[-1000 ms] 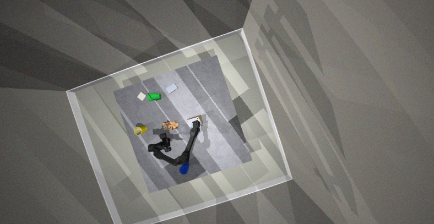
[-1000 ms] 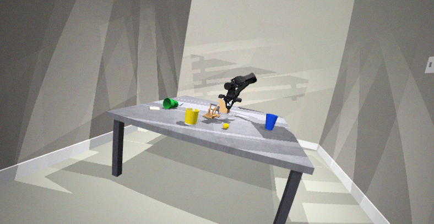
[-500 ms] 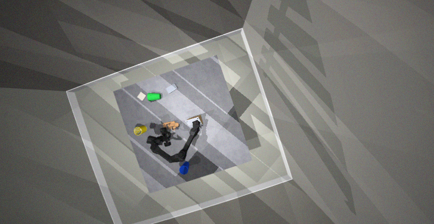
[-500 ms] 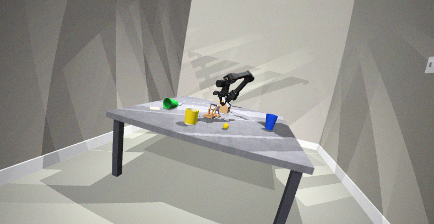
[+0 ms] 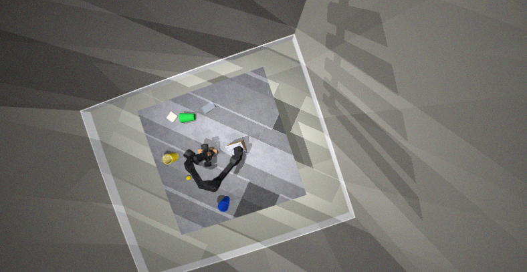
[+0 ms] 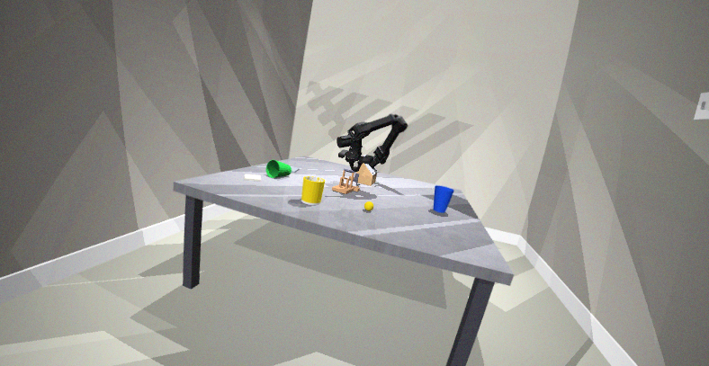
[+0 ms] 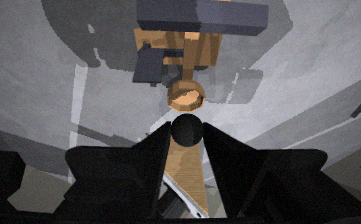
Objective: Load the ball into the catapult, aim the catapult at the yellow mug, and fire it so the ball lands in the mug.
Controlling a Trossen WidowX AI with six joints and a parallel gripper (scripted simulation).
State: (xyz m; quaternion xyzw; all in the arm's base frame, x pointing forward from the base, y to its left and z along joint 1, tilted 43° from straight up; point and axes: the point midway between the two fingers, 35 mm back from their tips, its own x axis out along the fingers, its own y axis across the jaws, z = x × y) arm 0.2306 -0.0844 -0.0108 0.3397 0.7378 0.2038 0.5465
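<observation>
My gripper tip is now 10 mm below the small black ball. Round my gripper tip: yellow ball: 360 mm ahead, 120 mm to the left, 80 mm below; then wooden catapult: 70 mm ahead, 50 mm below; then yellow mug: 400 mm ahead, 130 mm to the right, 70 mm below.
</observation>
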